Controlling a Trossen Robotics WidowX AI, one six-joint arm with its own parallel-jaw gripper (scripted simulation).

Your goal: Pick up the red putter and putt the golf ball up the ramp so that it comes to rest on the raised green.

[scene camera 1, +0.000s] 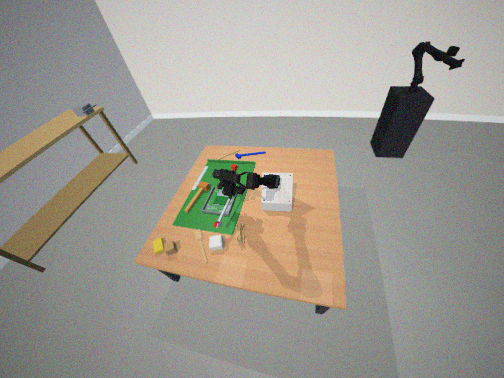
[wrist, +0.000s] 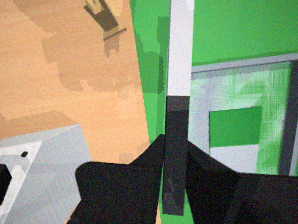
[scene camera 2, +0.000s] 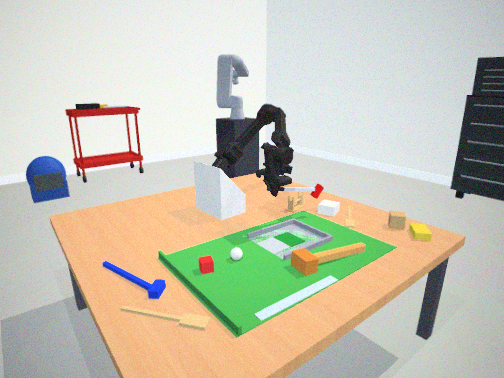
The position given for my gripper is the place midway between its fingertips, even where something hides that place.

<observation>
My gripper (scene camera 2: 274, 196) holds a red putter. I also see an orange mallet (scene camera 2: 305, 262), a white strip (scene camera 2: 285, 303), a wooden spatula (scene camera 2: 199, 322) and a green mat (scene camera 2: 243, 287).
My gripper shows as well in the wrist view (wrist: 169, 138). The green mat is seen too in scene camera 1 (scene camera 1: 195, 219) and in the wrist view (wrist: 216, 38). The wrist view does not show the orange mallet: it is out of frame. The wrist view misses the white strip: it is out of frame.
</observation>
